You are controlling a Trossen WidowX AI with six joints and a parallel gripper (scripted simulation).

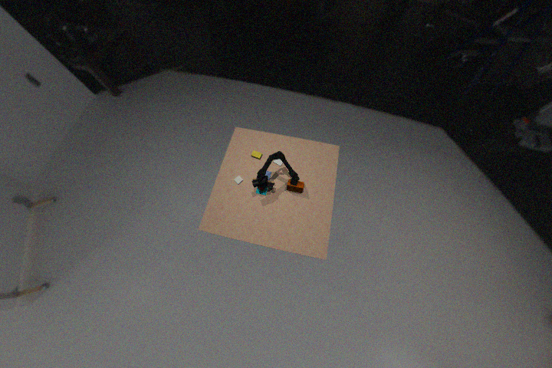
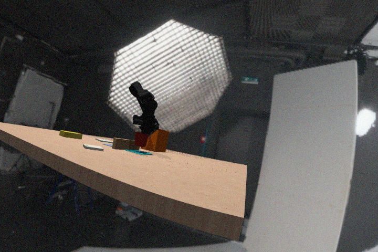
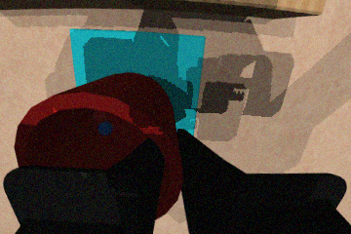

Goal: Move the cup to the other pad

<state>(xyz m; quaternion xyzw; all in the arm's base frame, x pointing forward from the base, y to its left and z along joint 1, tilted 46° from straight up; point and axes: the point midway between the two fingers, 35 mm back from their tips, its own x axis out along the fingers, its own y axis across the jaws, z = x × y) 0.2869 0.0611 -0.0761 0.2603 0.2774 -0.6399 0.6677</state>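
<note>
Right now my gripper tip is 3 cm short of the pad and 8 cm above it. The rest, counted from my gripper tip: yellow block: 21 cm ahead, 38 cm to the right, 6 cm below; red cup: 3 cm ahead; tan wooden block: 3 cm ahead, 8 cm to the right, 5 cm below.
</note>
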